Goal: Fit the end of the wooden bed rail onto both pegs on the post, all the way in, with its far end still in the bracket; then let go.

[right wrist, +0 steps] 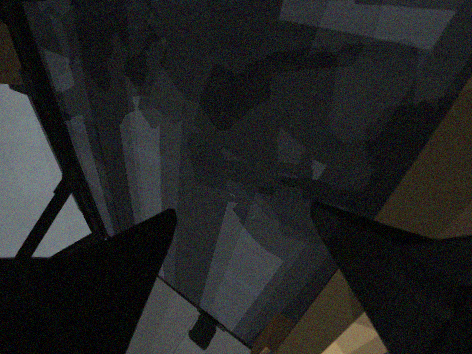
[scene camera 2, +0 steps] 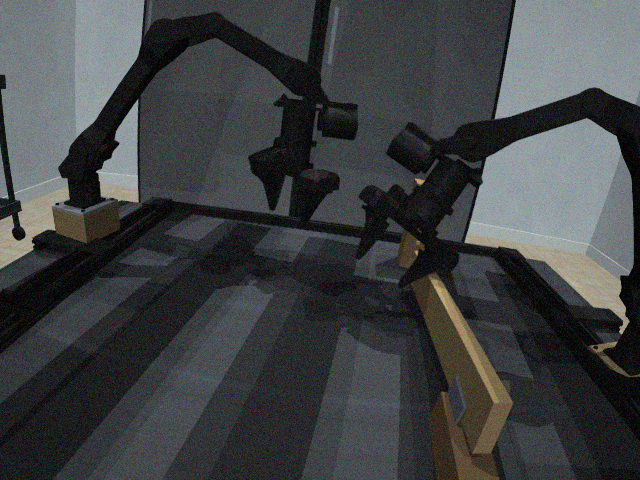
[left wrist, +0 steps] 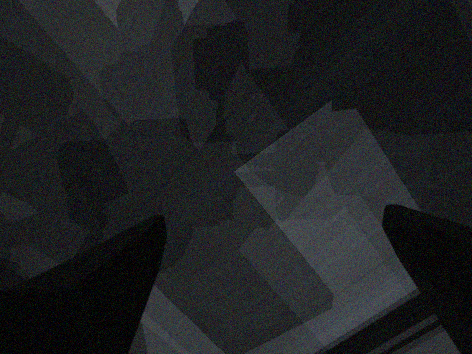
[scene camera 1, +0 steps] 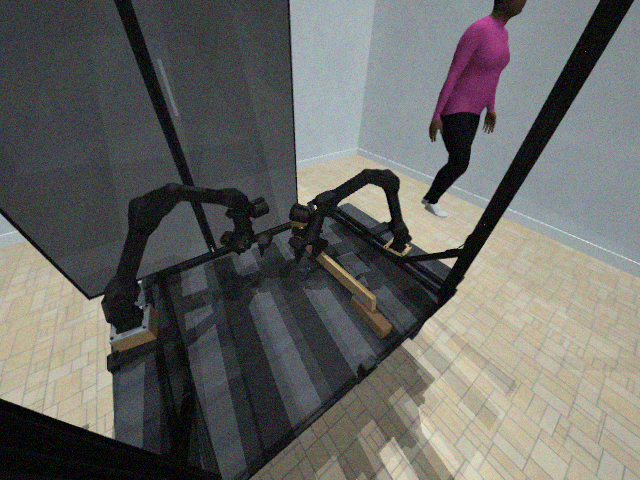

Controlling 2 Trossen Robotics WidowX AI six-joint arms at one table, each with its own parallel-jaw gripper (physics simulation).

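Places are measured from the left arm's base along level axes (x down, y left, z ahead), in centimetres.
Pixels of known places: left gripper, between the fingertips: (scene camera 2: 287, 217) (left wrist: 272, 220) (scene camera 1: 250, 255); right gripper, between the fingertips: (right wrist: 243, 211) (scene camera 2: 378, 273) (scene camera 1: 304, 262); left arm's base, origin of its link: (scene camera 2: 85, 202) (scene camera 1: 130, 321); right arm's base, origin of its link: (scene camera 2: 626, 360) (scene camera 1: 397, 246).
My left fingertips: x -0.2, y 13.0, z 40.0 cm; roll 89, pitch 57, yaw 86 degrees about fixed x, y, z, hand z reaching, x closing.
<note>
For each thing: its top centre in the pictures, then the offset to it from my left fingertips. "spot": a spot on its surface instead. Level surfaces: height alone.
- bracket, a spot on its surface: (scene camera 2: 444, 428) spot: dy -36.2, dx +4.9, dz +28.3 cm
- grey plate, a spot on its surface: (scene camera 2: 456, 400) spot: dy -34.4, dx +2.5, dz +28.9 cm
- upright post, a spot on its surface: (scene camera 2: 408, 250) spot: dy +8.0, dx +4.8, dz +23.9 cm
- dark table, height of its surface: dx +8.7 cm
The wooden bed rail (scene camera 1: 346, 280) (scene camera 2: 457, 338) (right wrist: 435, 175) stands on its narrow edge. Its far end lies at the bracket (scene camera 1: 377, 322) (scene camera 2: 444, 428), by the grey plate (scene camera 2: 456, 400). The upright post (scene camera 2: 408, 250) is partly hidden behind the right gripper; its pegs and the rail's post end are hidden. My right gripper (scene camera 1: 307, 257) (scene camera 2: 381, 272) (right wrist: 243, 211) is open and empty near the rail's post end; in the right wrist view the rail lies outside the gap, behind one finger. My left gripper (scene camera 1: 251, 252) (scene camera 2: 287, 214) (left wrist: 272, 220) is open and empty, left of the post.
The two grippers are close together over the back of the dark table (scene camera 1: 273, 330). Black frame posts (scene camera 1: 522, 155) rise around it, and a dark panel (scene camera 2: 232, 129) stands behind. A person in a pink top (scene camera 1: 475, 72) is beyond the table at the upper right of scene camera 1.
</note>
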